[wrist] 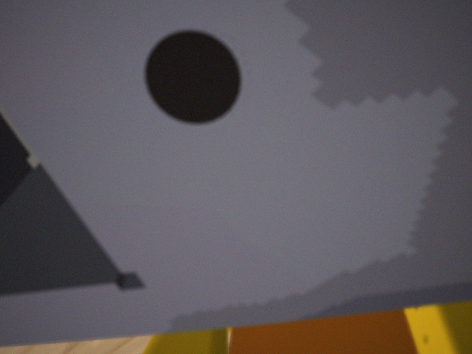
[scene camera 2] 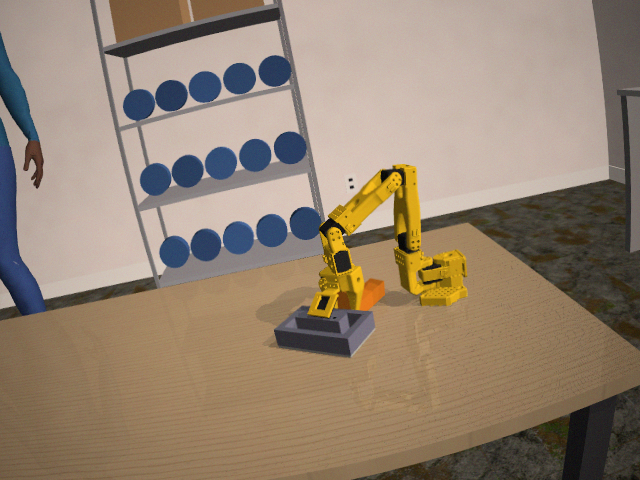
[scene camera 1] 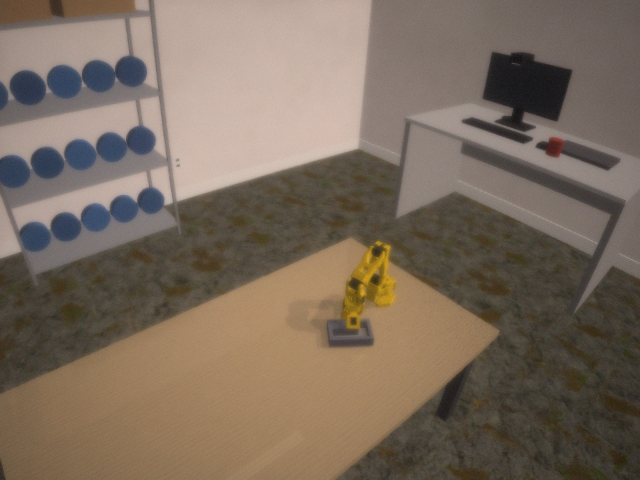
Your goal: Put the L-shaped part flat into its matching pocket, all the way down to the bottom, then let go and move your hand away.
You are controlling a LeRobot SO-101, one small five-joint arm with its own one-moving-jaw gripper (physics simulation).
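Frame: origin at the arm's base, x back, y right, z up, level; metres.
Seen in the pictures: arm's base, origin of its link: [scene camera 2: 429,296] [scene camera 1: 375,300].
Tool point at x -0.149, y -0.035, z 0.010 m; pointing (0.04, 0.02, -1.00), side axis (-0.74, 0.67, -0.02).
Offsets run from my tool point to a thing's top centre. "spot": to the spot under its first point. Level surfaces: height alone.
The orange L-shaped part [scene camera 2: 373,294] [wrist: 320,342] is held at one end between the jaws; its other arm reaches back right in scene camera 2. It does not show in scene camera 1. My gripper [scene camera 1: 352,324] [scene camera 2: 342,303] is shut on it at the back of the grey pocket block {dy -0.037, dx -0.054, dz +0.026 m} [scene camera 1: 361,342] [scene camera 2: 312,342] [wrist: 250,210]. In the wrist view, the block's grey surface, with a round dark hole, fills most of the picture and hides the jaw tips and the part's far end. Whether the part touches the block cannot be told. A raised inner piece {spot: dy -0.029, dx -0.060, dz +0.018 m} [scene camera 2: 319,323] stands inside the block's walls.
The block stands on the wooden table {dz -0.010 m} [scene camera 1: 206,361] [scene camera 2: 155,387]. The arm's base [scene camera 1: 383,297] [scene camera 2: 444,294] stands behind it to the right. A shelf rack [scene camera 2: 127,155] with blue discs stands beyond the table, and a white desk [scene camera 1: 439,121] with a red mug [scene camera 1: 554,146] stands farther right.
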